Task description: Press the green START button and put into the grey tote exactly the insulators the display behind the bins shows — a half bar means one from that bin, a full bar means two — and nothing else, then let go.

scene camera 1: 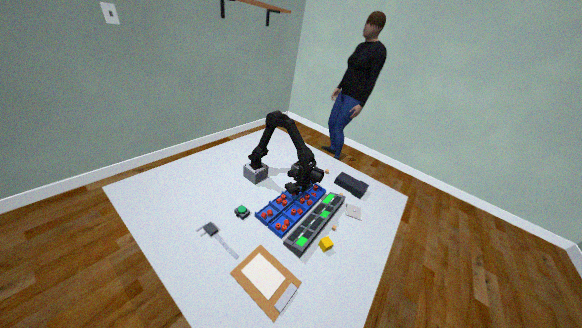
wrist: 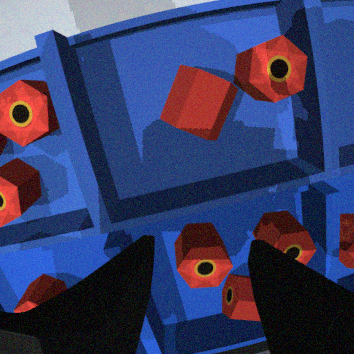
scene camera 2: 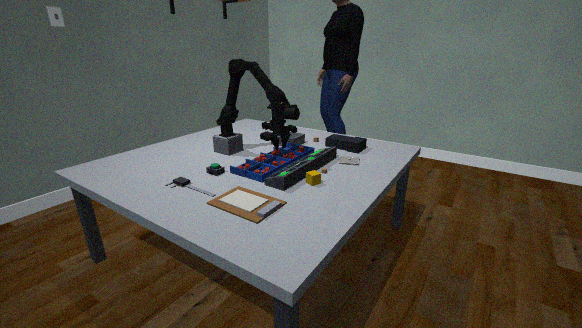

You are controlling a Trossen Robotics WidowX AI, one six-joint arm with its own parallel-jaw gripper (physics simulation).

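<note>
My gripper (scene camera 1: 295, 191) (scene camera 2: 276, 145) (wrist: 201, 248) is partly open and empty, pointing down over the blue bins (scene camera 2: 255, 175) (wrist: 67, 100). In the wrist view a red insulator (wrist: 204, 257) lies below the gap between the fingertips. A second insulator (wrist: 241, 298) lies beside it, and a third insulator (wrist: 280, 231) is partly behind the right finger. The adjoining bin holds two insulators, one of them (wrist: 199, 102) on its side. The display (scene camera 2: 300, 175) shows three green bars, the far one (scene camera 1: 328, 199) longest. The green START button (scene camera 1: 242, 209) (scene camera 2: 215, 165) is near the bins. The grey tote (scene camera 2: 299, 138) is partly hidden; its contents are not visible.
A black box (scene camera 1: 351, 185) (scene camera 2: 345, 143) and a pale plate (scene camera 1: 353, 211) (scene camera 2: 349, 161) lie beyond the display. A yellow cube (scene camera 1: 326, 244) (scene camera 2: 313, 177), a clipboard (scene camera 1: 263, 275) (scene camera 2: 243, 199) and a caliper-like tool (scene camera 1: 211, 229) (scene camera 2: 181, 181) lie nearer the cameras. A person (scene camera 1: 366, 65) (scene camera 2: 343, 40) stands behind the table.
</note>
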